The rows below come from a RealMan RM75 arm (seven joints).
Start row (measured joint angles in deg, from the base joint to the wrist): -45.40, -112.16, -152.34, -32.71, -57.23, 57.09, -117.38
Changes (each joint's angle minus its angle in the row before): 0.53, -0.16, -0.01, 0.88, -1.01, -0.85, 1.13; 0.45, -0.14, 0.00, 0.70, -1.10, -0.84, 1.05; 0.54, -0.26, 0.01, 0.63, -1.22, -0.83, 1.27; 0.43, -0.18, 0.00, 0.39, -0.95, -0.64, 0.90; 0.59, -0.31, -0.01, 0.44, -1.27, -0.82, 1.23; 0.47, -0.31, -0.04, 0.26, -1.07, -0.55, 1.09; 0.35, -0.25, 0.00, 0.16, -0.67, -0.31, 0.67; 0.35, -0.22, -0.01, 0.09, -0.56, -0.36, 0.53; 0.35, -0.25, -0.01, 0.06, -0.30, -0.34, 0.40; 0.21, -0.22, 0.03, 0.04, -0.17, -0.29, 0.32; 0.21, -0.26, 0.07, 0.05, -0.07, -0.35, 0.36; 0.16, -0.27, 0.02, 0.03, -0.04, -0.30, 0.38; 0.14, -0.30, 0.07, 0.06, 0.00, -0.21, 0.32; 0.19, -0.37, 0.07, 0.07, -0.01, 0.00, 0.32; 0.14, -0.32, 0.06, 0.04, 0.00, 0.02, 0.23; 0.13, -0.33, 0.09, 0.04, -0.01, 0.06, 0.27; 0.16, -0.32, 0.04, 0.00, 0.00, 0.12, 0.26; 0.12, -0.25, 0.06, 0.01, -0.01, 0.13, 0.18
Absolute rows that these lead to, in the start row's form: -44.87, -112.32, -152.35, -31.83, -58.24, 56.24, -116.25; -44.42, -112.46, -152.35, -31.13, -59.34, 55.40, -115.20; -43.88, -112.72, -152.34, -30.50, -60.56, 54.57, -113.93; -43.45, -112.90, -152.34, -30.11, -61.51, 53.93, -113.03; -42.86, -113.21, -152.35, -29.67, -62.78, 53.11, -111.80; -42.39, -113.52, -152.39, -29.41, -63.85, 52.56, -110.71; -42.04, -113.77, -152.39, -29.25, -64.52, 52.25, -110.04; -41.69, -113.99, -152.40, -29.16, -65.08, 51.89, -109.51; -41.34, -114.24, -152.41, -29.10, -65.38, 51.55, -109.11; -41.13, -114.46, -152.38, -29.06, -65.55, 51.26, -108.79; -40.92, -114.72, -152.31, -29.01, -65.62, 50.91, -108.43; -40.76, -114.99, -152.29, -28.98, -65.66, 50.61, -108.05; -40.62, -115.29, -152.22, -28.92, -65.66, 50.40, -107.73; -40.43, -115.66, -152.15, -28.85, -65.67, 50.40, -107.41; -40.29, -115.98, -152.09, -28.81, -65.67, 50.42, -107.18; -40.16, -116.31, -152.00, -28.77, -65.68, 50.48, -106.91; -40.00, -116.63, -151.96, -28.77, -65.68, 50.60, -106.65; -39.88, -116.88, -151.90, -28.76, -65.69, 50.73, -106.47
